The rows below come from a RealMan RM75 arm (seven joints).
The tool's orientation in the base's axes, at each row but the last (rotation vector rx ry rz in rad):
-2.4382, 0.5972, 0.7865
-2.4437, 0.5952, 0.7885
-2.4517, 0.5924, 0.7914
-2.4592, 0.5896, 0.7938
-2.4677, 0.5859, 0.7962
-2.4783, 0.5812, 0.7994
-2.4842, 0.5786, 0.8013
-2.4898, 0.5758, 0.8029
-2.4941, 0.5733, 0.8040
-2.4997, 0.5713, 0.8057
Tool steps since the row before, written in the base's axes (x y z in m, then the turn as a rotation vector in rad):
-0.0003, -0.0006, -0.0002, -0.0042, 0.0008, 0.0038
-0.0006, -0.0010, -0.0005, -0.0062, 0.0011, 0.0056
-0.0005, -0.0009, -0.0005, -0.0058, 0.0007, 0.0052
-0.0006, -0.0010, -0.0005, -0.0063, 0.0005, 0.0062
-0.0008, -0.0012, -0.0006, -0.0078, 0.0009, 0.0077
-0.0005, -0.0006, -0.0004, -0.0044, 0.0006, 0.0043
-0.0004, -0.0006, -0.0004, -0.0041, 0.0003, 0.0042
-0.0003, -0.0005, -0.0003, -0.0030, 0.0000, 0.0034
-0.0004, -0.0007, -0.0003, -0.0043, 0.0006, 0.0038
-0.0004, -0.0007, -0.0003, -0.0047, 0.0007, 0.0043
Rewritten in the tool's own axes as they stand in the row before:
0.0001, 0.0007, -0.0001, -0.0057, 0.0004, -0.0005
0.0001, 0.0013, 0.0000, -0.0084, 0.0007, -0.0008
0.0002, 0.0011, 0.0001, -0.0077, 0.0009, -0.0009
0.0001, 0.0013, 0.0000, -0.0087, 0.0010, -0.0015
0.0001, 0.0016, 0.0001, -0.0108, 0.0010, -0.0017
0.0000, 0.0009, 0.0002, -0.0061, 0.0005, -0.0009
0.0001, 0.0008, 0.0001, -0.0057, 0.0006, -0.0011
0.0001, 0.0006, 0.0001, -0.0043, 0.0005, -0.0012
0.0001, 0.0009, 0.0000, -0.0057, 0.0006, -0.0006
0.0001, 0.0009, 0.0000, -0.0063, 0.0006, -0.0007

